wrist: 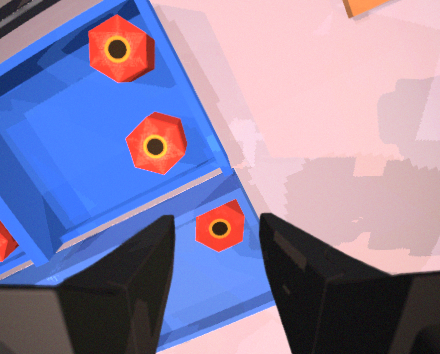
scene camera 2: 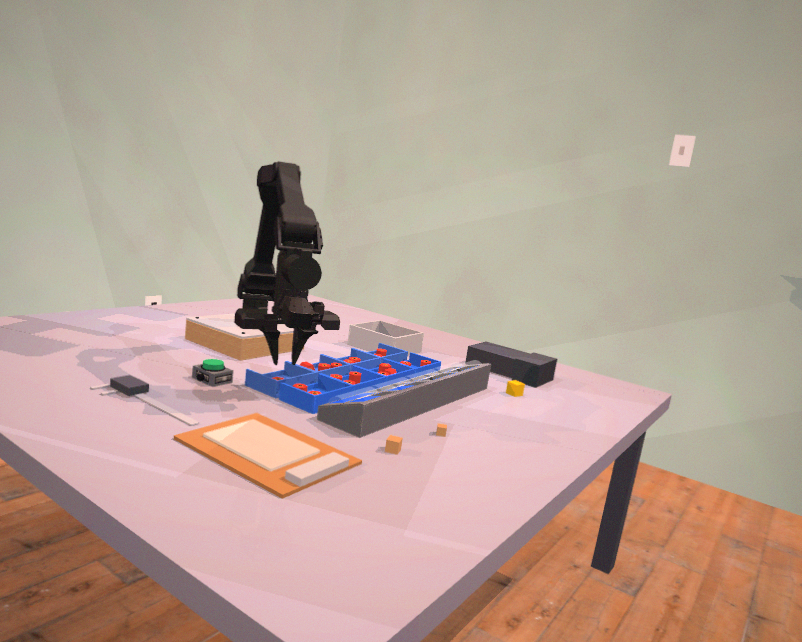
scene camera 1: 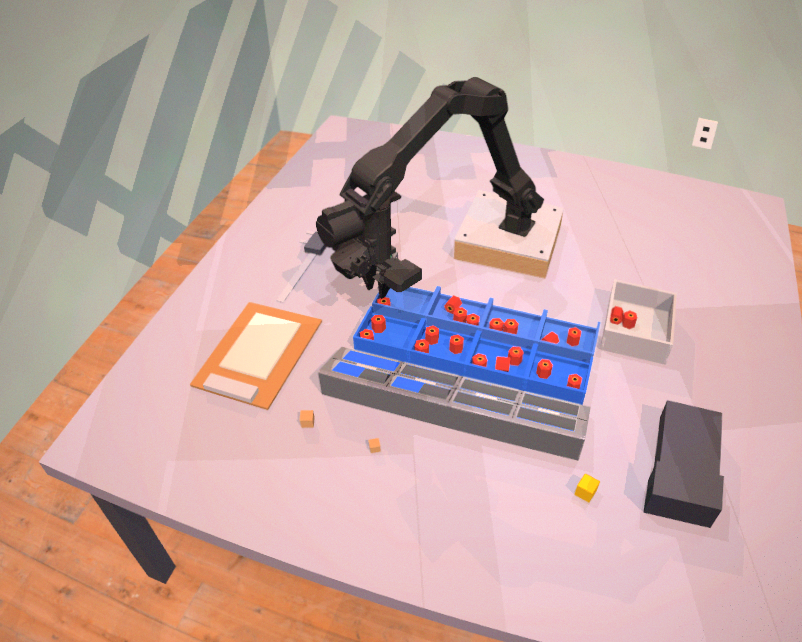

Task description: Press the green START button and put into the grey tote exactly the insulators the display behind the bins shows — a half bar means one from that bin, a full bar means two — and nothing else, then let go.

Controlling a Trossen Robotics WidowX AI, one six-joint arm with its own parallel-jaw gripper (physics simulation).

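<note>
My gripper (scene camera 1: 376, 291) (scene camera 2: 285, 363) (wrist: 217, 225) is open and empty, pointing down above the far-left bin. One red insulator (scene camera 1: 383, 301) (wrist: 220, 228) lies in that bin, below and between the fingertips in the wrist view. The blue bins (scene camera 1: 387, 349) (scene camera 2: 264, 380) hold more red insulators. The grey display (scene camera 1: 454, 416) (scene camera 2: 414, 408) shows a full bar at far left, a half bar at near left and a half bar in the near second cell. The grey tote (scene camera 1: 635, 344) (scene camera 2: 374, 340) holds two red insulators (scene camera 1: 616, 315) (scene camera 1: 629, 319). The green START button (scene camera 2: 214, 364) is hidden in scene camera 1.
An orange clipboard (scene camera 1: 305, 329) (scene camera 2: 193, 439) lies left of the bins. A black block (scene camera 1: 688, 448) (scene camera 2: 511, 361), a yellow cube (scene camera 1: 587, 488) (scene camera 2: 515, 388) and two small orange cubes (scene camera 1: 306, 419) (scene camera 1: 374, 445) are on the table. A dark slider tool (scene camera 2: 129, 384) lies near the button.
</note>
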